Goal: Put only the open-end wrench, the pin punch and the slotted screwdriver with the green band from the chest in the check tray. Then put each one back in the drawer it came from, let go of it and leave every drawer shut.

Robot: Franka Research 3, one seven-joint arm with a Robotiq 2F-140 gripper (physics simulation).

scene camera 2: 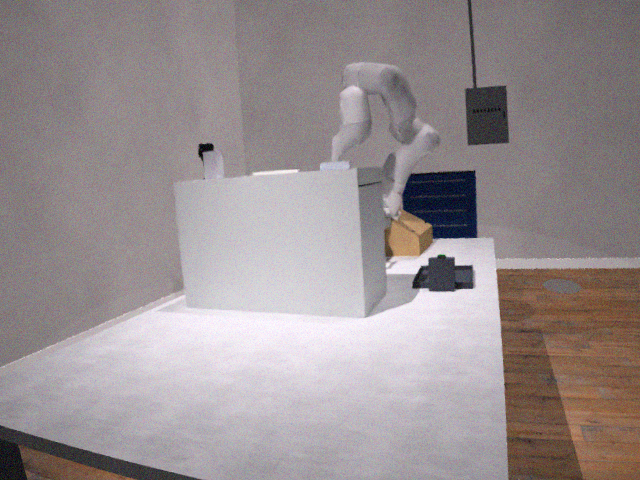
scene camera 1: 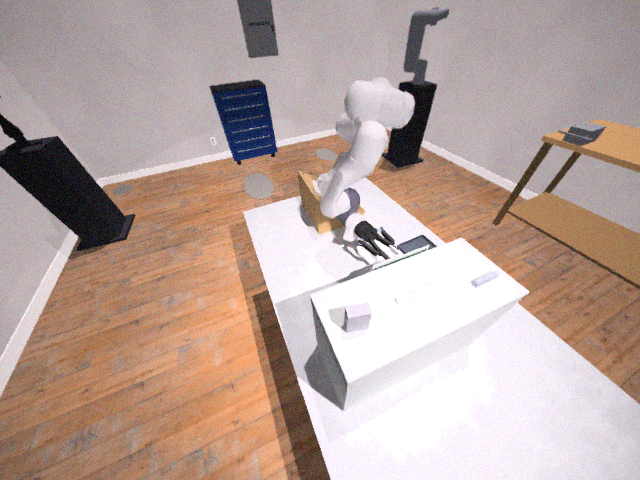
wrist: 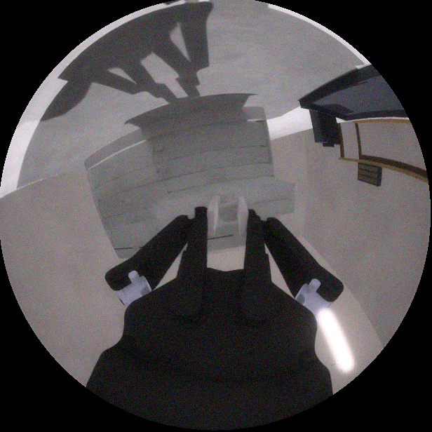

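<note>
The white chest [scene camera 1: 423, 310] [scene camera 2: 273, 242] [wrist: 210, 155] stands on the white table, its drawer side towards the arm. One drawer [scene camera 1: 405, 256] [wrist: 277, 196] stands pulled out. My gripper [scene camera 1: 391, 250] [wrist: 227, 204] is shut on that drawer's pale handle, which shows between the fingertips in the wrist view. In scene camera 2 the gripper is hidden behind the chest. The dark check tray [scene camera 1: 416, 244] [scene camera 2: 464, 277] [wrist: 360, 97] lies beside the chest; I can make out no tool in it. The open-end wrench, pin punch and green-banded slotted screwdriver do not show. The inside of the drawer is hidden.
A dark block [scene camera 2: 442, 273] [wrist: 325, 127] stands at the tray. A pale box [scene camera 1: 356, 317] [scene camera 2: 212, 164], a flat white piece [scene camera 1: 413, 292] [scene camera 2: 275, 171] and a lavender piece [scene camera 1: 484, 279] [scene camera 2: 334, 165] rest on the chest. A wooden wedge-shaped block [scene camera 1: 312, 206] [scene camera 2: 408, 240] stands near the arm's base.
</note>
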